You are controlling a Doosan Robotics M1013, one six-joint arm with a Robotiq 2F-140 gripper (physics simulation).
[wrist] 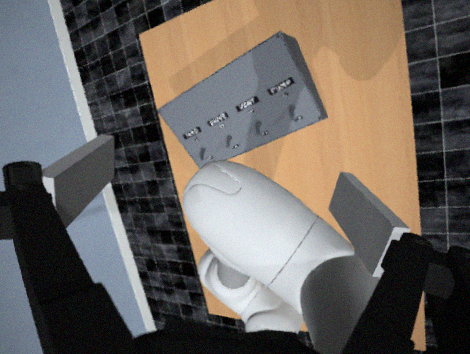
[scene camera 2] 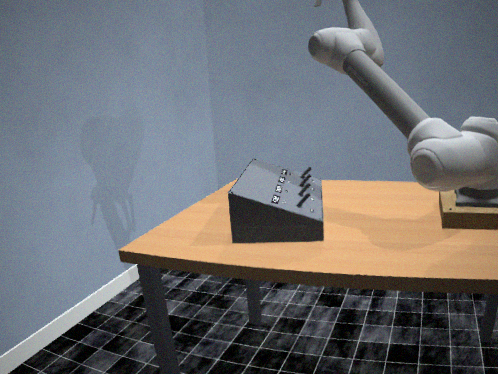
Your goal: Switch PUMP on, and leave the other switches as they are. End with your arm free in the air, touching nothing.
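Where they show: gripper, fingertip midpoint: (wrist: 227, 174); arm's base, link origin: (scene camera 2: 480, 199).
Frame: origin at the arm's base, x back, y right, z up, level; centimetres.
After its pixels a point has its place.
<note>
A grey sloped switch panel (scene camera 2: 260, 220) {x -64.1, y -36.5, z 1.6 cm} (wrist: 215, 95) {x -73.6, y -15.1, z 8.0 cm} stands on the table. In the wrist view its labels read FEED, what looks like DRIVE, VENT and PUMP, left to right. The PUMP label (wrist: 281, 86) {x -72.9, y 6.1, z 5.6 cm} is at the right end, with the PUMP switch (wrist: 294, 112) {x -65.1, y 8.8, z 5.7 cm} below it. In the scene view the levers lean alike; the PUMP switch (scene camera 2: 306, 173) {x -64.9, y 7.7, z 4.9 cm} appears to be the farthest. Which marked position each is in is too small to tell. My gripper (wrist: 227, 174) {x -65.0, y 25.0, z 74.3 cm} is wide open and empty, high above the table and apart from the panel. Its fingers are mostly out of the scene view.
The wooden table (scene camera 2: 200, 225) {x -90.5, y -27.2, z -5.4 cm} (wrist: 370, 150) {x -50.5, y 28.3, z -5.4 cm} carries the panel and my arm's base plinth (scene camera 2: 470, 218) {x -4.1, y -14.4, z -1.9 cm}. My pale arm (scene camera 2: 385, 92) {x -32.2, y -5.8, z 35.0 cm} (wrist: 260, 215) {x -54.7, y 18.5, z 56.8 cm} rises from the right in the scene view and crosses below the fingers in the wrist view. A blue wall (scene camera 2: 100, 75) stands behind the panel.
</note>
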